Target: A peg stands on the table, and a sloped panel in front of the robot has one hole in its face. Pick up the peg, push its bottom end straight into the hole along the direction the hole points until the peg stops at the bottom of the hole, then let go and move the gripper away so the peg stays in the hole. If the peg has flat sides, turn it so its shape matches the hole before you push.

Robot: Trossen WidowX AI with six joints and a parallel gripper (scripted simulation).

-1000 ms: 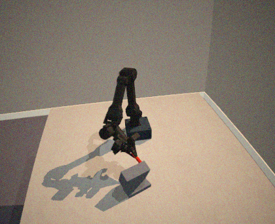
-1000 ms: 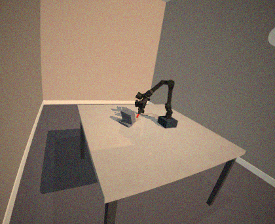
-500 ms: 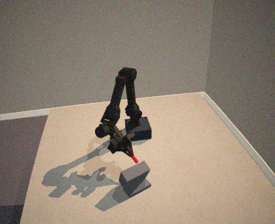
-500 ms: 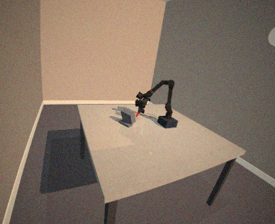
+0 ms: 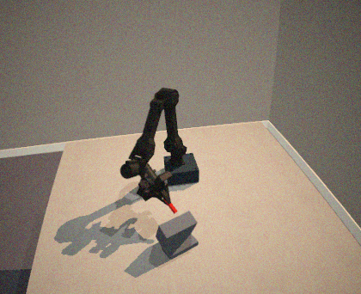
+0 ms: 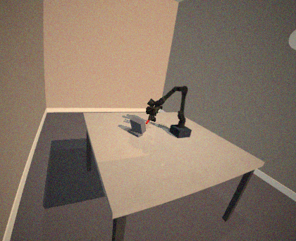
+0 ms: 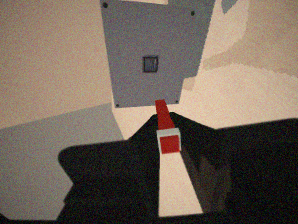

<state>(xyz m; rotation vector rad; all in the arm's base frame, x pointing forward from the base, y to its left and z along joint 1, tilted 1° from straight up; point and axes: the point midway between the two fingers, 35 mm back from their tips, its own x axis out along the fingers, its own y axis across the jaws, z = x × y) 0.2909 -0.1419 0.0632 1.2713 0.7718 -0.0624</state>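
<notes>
Now: the grey sloped panel 100 mm ahead of my gripper tip, 10 mm to the right of it and 40 mm below it. Round my gripper tip: red square peg 10 mm behind, 10 mm to the right, 10 mm above.
</notes>
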